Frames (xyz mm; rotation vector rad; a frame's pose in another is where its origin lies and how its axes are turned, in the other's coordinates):
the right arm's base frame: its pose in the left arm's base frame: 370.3 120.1 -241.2 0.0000 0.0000 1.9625
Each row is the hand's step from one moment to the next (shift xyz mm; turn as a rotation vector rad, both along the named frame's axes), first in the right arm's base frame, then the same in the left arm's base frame.
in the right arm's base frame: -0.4 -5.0 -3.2 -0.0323 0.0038 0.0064
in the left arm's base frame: 4.8 1.5 -3.2 0.0088 -0.0313 0.0064
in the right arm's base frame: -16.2 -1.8 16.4 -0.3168 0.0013 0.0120
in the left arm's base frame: 7.8 -14.3 16.4 0.1197 -0.2933 0.0120
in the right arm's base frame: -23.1 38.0 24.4 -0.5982 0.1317 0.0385
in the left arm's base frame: -26.3 -35.9 24.4 0.1066 -0.6032 0.0385
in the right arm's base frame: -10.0 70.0 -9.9 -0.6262 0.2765 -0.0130
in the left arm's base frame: -60.9 -36.0 -9.9 -0.0165 -0.6843 -0.0130
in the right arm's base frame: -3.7 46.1 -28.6 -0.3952 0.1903 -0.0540
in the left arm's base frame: -41.2 -21.0 -28.6 -0.0250 -0.4379 -0.0540
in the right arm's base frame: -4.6 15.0 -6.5 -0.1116 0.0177 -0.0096
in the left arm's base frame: -12.1 -10.0 -6.5 0.0262 -0.1099 -0.0096
